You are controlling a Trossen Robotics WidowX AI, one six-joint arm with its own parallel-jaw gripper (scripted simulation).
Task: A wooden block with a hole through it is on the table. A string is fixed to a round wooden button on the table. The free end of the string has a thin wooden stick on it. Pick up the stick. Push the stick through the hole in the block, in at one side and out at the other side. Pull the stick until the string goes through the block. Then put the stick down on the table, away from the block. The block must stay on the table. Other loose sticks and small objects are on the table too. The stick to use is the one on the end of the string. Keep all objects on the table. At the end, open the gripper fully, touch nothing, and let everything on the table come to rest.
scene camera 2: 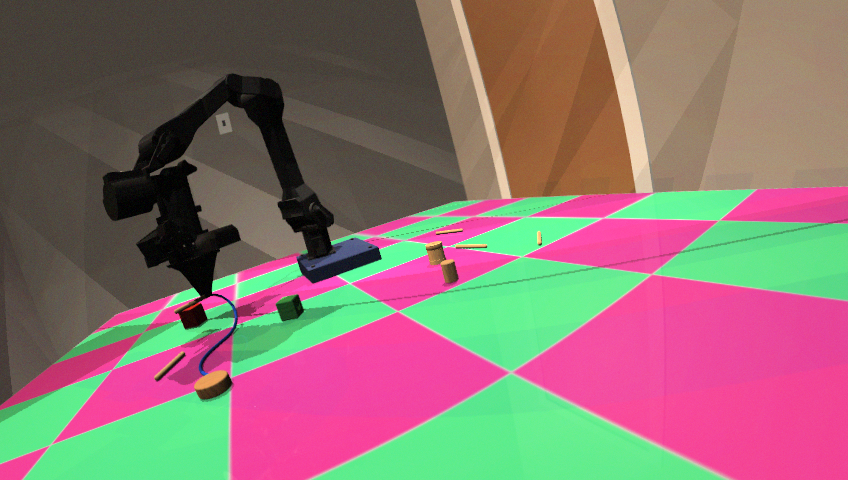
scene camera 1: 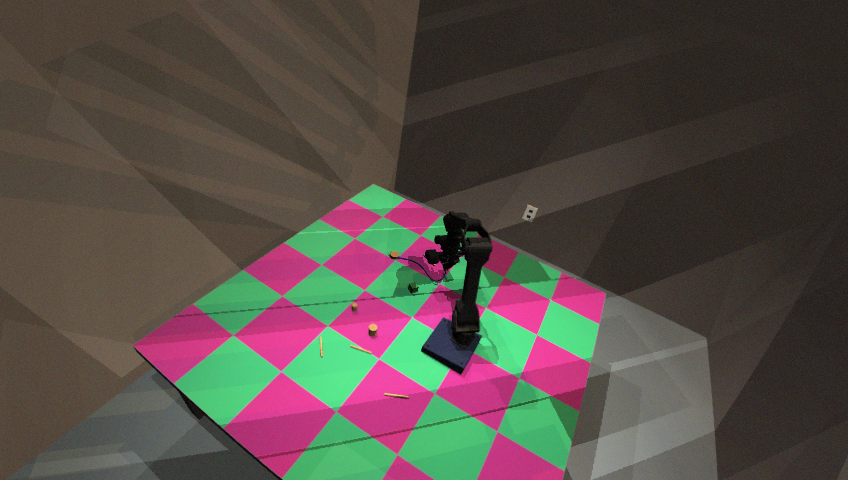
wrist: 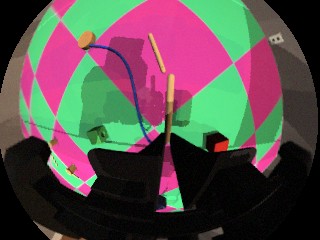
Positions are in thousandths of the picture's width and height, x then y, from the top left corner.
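My gripper (scene camera 2: 245, 620), (scene camera 1: 525, 564), (wrist: 523, 569) is visible in scene camera 2, scene camera 1 and the wrist view.
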